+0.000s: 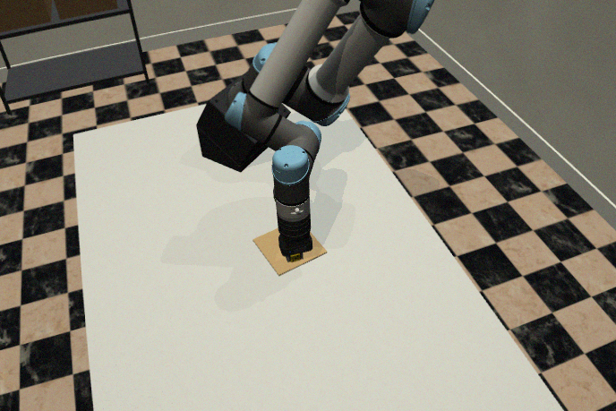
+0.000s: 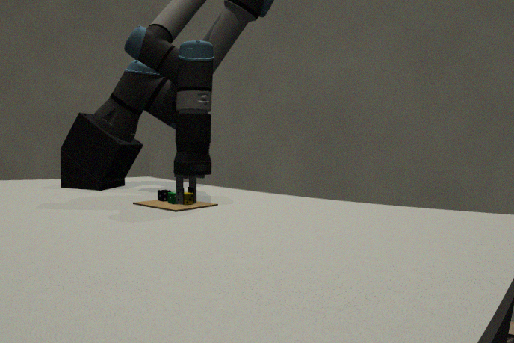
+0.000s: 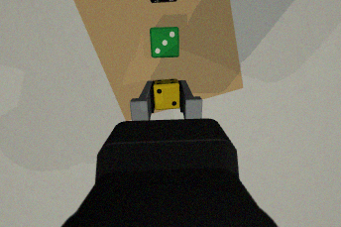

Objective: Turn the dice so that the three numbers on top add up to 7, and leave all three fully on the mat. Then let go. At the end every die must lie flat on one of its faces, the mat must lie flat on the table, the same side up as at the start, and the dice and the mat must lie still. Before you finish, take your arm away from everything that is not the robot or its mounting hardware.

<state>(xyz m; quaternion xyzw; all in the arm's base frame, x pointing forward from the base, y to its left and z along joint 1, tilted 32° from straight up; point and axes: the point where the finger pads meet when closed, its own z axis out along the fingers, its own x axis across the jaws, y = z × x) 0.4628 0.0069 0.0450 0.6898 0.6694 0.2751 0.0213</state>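
The yellow die lies 10 mm below my hand. Also, from my hand: black die: 100 mm behind, 10 mm to the right, 10 mm below; tan mat: 50 mm behind, 30 mm below; green die: 50 mm behind, 10 mm below.
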